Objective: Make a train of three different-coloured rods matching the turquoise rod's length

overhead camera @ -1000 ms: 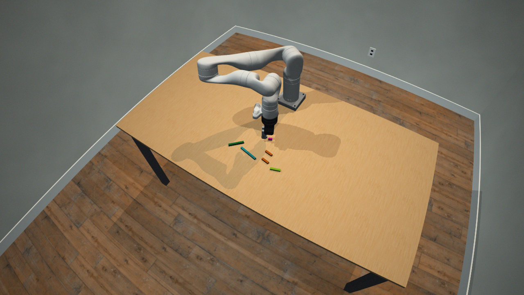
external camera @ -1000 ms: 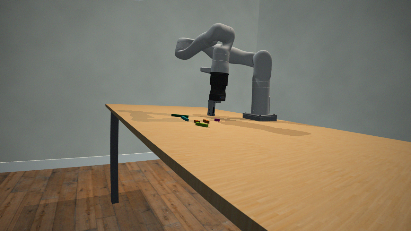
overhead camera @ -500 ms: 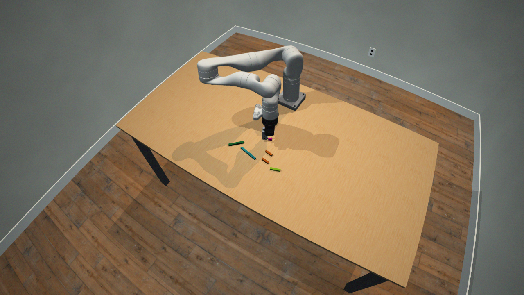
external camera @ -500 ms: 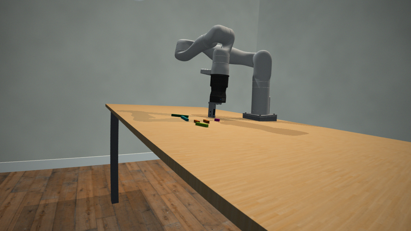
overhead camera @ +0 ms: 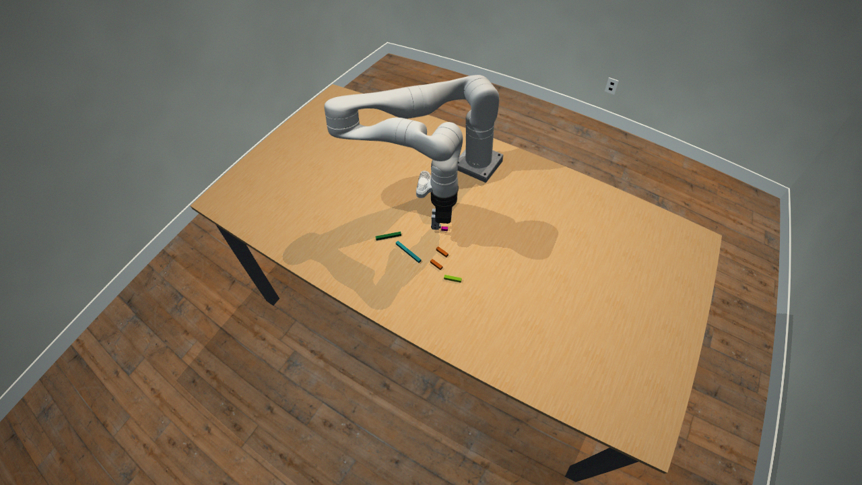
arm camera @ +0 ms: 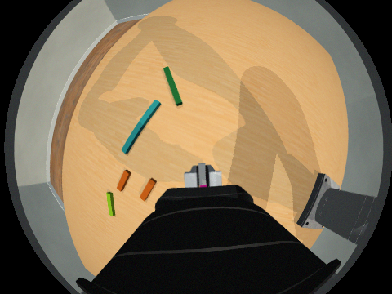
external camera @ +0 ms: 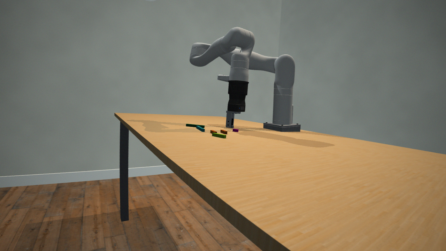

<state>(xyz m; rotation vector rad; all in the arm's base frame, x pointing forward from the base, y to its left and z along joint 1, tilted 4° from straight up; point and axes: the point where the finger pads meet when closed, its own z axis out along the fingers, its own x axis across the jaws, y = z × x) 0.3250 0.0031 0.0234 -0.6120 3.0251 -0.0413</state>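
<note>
Now: hand 20 mm above the grey rod. The rest, counted from my hand: green rod: 120 mm to the right, 90 mm ahead, 30 mm below; turquoise rod: 120 mm ahead, 30 mm to the right, 30 mm below; magenta rod: 30 mm below, 20 mm to the left, 10 mm behind.
</note>
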